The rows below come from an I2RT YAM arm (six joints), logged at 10 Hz.
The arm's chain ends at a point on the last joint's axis. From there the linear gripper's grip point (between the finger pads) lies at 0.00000 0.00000 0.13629 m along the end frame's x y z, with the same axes.
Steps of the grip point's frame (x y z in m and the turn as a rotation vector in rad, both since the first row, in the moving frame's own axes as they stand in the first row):
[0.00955 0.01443 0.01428 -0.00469 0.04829 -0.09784]
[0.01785 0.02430 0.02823 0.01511 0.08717 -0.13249]
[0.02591 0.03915 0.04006 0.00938 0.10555 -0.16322]
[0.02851 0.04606 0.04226 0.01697 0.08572 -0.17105]
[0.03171 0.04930 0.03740 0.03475 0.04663 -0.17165]
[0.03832 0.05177 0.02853 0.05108 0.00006 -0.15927]
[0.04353 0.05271 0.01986 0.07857 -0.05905 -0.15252]
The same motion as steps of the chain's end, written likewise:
[0.00295 0.01411 0.01444 -0.00469 0.04829 -0.09784]
[0.00616 0.02714 0.02876 0.01511 0.08717 -0.13249]
[0.01172 0.04159 0.04082 0.00938 0.10555 -0.16322]
[0.01710 0.04935 0.04278 0.01697 0.08572 -0.17105]
[0.02579 0.05455 0.03763 0.03475 0.04663 -0.17165]
[0.03886 0.05870 0.02871 0.05108 0.00006 -0.15927]
[0.05235 0.06275 0.02052 0.07857 -0.05905 -0.15252]

